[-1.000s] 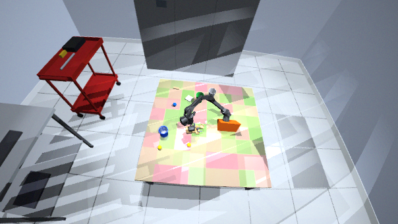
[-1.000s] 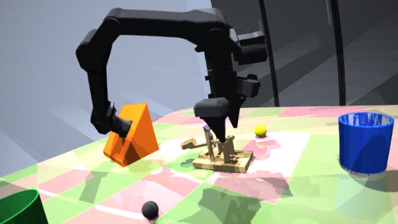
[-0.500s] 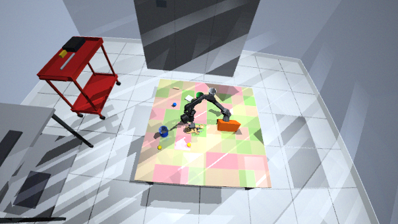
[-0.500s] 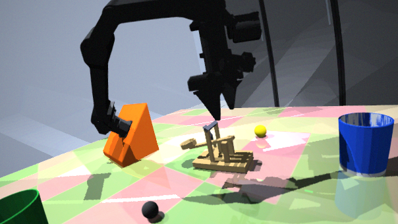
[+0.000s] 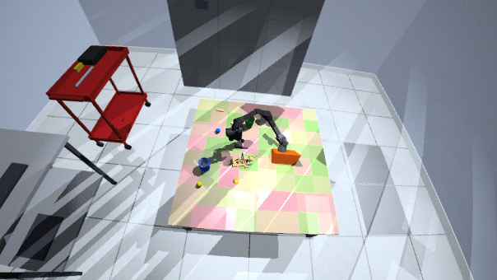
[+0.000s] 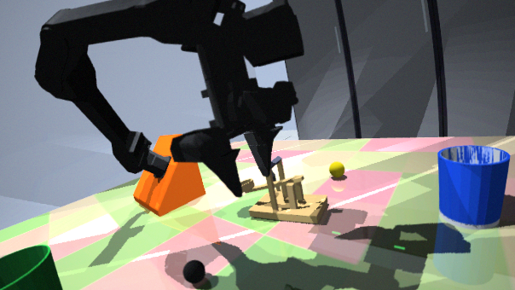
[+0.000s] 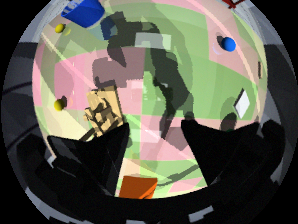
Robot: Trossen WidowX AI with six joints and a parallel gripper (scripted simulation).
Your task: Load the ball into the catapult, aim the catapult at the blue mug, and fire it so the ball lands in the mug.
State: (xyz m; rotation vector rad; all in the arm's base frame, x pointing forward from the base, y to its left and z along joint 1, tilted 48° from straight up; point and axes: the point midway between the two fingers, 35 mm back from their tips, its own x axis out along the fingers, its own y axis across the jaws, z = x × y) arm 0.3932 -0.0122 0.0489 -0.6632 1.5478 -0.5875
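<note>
Now: the black ball 100 mm to the right of my gripper tip, 90 mm below it and 50 mm behind it. The rest, counted from my gripper tip: green cup (290 mm to the right, 110 mm behind, 80 mm below); wooden catapult (120 mm to the left, 70 mm behind, 60 mm below); blue ball (200 mm to the right, 190 mm ahead, 90 mm below).
</note>
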